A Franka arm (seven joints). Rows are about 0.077 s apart.
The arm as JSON. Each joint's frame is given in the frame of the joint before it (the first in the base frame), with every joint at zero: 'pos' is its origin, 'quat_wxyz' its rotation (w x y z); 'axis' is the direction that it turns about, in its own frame. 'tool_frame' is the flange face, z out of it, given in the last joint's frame.
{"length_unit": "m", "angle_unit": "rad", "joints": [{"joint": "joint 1", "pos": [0.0, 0.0, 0.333], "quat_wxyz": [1.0, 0.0, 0.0, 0.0], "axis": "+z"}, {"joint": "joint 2", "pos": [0.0, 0.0, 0.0], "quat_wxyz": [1.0, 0.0, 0.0, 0.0], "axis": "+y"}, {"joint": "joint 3", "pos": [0.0, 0.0, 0.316], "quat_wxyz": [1.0, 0.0, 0.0, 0.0], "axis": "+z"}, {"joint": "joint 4", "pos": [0.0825, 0.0, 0.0], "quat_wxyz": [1.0, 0.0, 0.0, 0.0], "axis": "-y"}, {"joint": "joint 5", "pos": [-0.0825, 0.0, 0.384], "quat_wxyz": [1.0, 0.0, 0.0, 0.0], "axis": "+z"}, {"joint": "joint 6", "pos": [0.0, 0.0, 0.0], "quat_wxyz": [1.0, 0.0, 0.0, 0.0], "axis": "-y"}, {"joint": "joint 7", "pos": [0.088, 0.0, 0.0], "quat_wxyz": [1.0, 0.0, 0.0, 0.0], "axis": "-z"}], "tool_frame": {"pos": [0.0, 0.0, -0.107], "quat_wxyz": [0.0, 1.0, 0.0, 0.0]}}
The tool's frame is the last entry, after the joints.
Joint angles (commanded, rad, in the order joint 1, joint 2, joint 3, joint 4, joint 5, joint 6, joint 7), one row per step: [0.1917 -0.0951 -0.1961 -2.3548 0.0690 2.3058 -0.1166]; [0.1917 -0.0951 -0.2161 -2.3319 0.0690 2.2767 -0.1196]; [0.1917 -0.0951 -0.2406 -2.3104 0.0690 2.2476 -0.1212]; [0.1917 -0.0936 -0.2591 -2.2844 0.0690 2.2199 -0.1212]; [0.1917 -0.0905 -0.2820 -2.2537 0.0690 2.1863 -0.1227]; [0.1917 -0.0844 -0.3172 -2.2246 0.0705 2.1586 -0.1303]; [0.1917 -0.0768 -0.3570 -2.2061 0.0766 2.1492 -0.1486]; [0.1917 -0.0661 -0.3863 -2.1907 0.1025 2.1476 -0.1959]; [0.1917 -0.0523 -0.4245 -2.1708 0.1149 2.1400 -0.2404]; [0.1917 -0.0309 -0.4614 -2.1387 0.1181 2.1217 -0.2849]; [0.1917 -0.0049 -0.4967 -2.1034 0.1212 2.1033 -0.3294]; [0.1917 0.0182 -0.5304 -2.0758 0.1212 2.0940 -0.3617]
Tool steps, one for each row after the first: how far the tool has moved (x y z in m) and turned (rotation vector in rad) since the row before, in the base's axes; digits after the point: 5 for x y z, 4 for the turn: [0.00332 -0.00986 0.00728 0.0031 0.0062 -0.0152]; [0.00247 -0.01225 0.00667 0.0037 0.0078 -0.0210]; [0.00361 -0.00950 0.00822 0.0026 0.0033 -0.0168]; [0.00371 -0.01191 0.00907 0.0030 0.0060 -0.0193]; [0.00289 -0.01839 0.00734 0.0038 0.0042 -0.0267]; [0.00122 -0.02076 0.00340 0.0053 -0.0032 -0.0244]; [0.00190 -0.01471 0.00145 0.0176 -0.0108 0.0038]; [0.00098 -0.01997 0.00140 0.0058 -0.0051 -0.0001]; [0.00254 -0.02000 0.00253 -0.0043 0.0020 0.0072]; [0.00303 -0.01937 0.00204 -0.0074 0.0037 0.0091]; [0.00144 -0.01862 0.00094 -0.0111 0.0020 -0.0005]
